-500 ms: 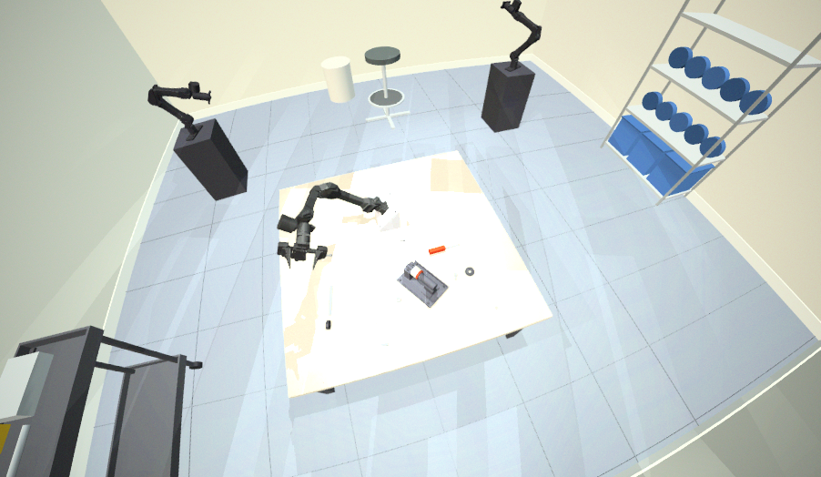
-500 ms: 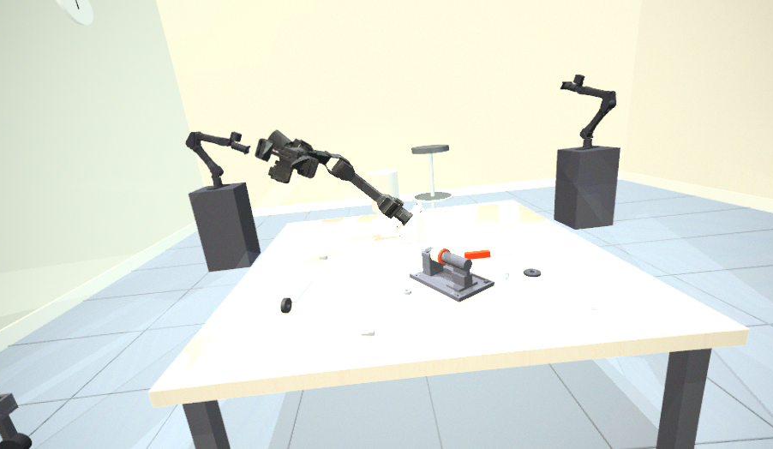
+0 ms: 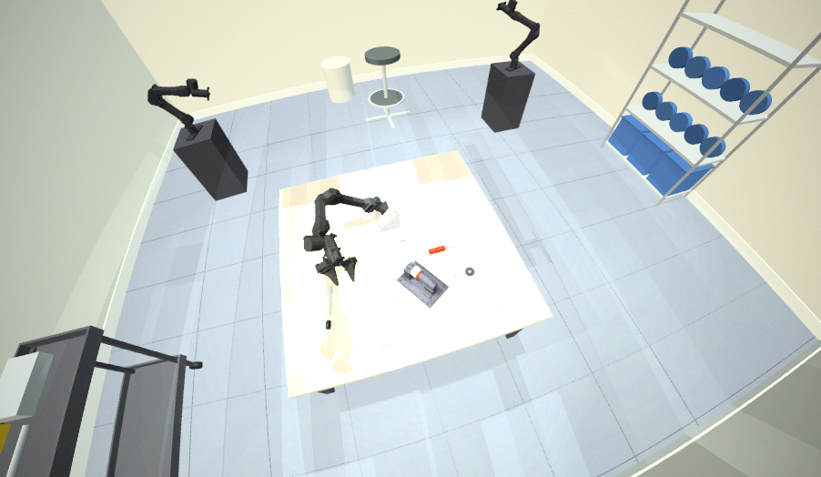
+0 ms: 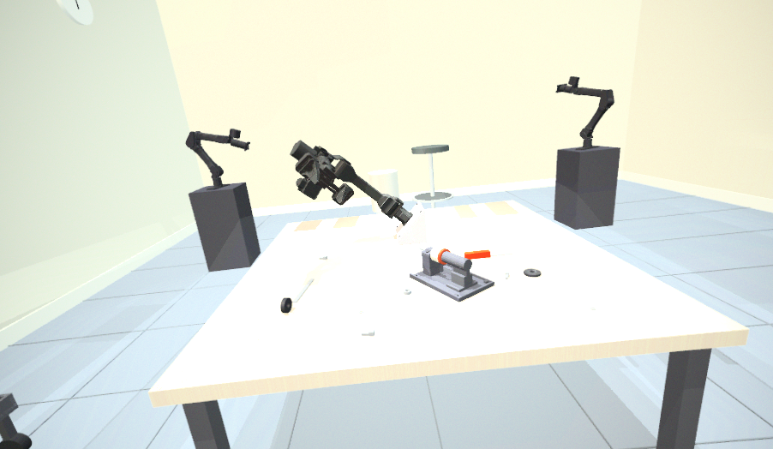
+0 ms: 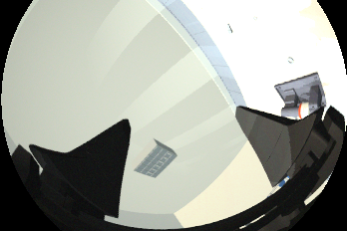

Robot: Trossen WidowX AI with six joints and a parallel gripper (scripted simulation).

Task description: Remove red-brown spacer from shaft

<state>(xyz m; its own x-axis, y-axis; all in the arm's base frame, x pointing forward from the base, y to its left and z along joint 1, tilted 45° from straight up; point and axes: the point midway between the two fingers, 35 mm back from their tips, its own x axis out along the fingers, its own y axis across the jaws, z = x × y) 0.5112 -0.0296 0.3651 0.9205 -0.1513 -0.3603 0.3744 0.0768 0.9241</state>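
Now: gripper tip 300 mm to the right of the pale shaft, 250 mm above it and 100 mm past it. Also, from my gripper tip: thin rod (330 mm below, 140 mm to the right, 100 mm behind); then cream spacer (320 mm to the left, 250 mm below, 70 mm behind); then red-brown spacer (330 mm to the left, 250 mm below, 60 mm behind).
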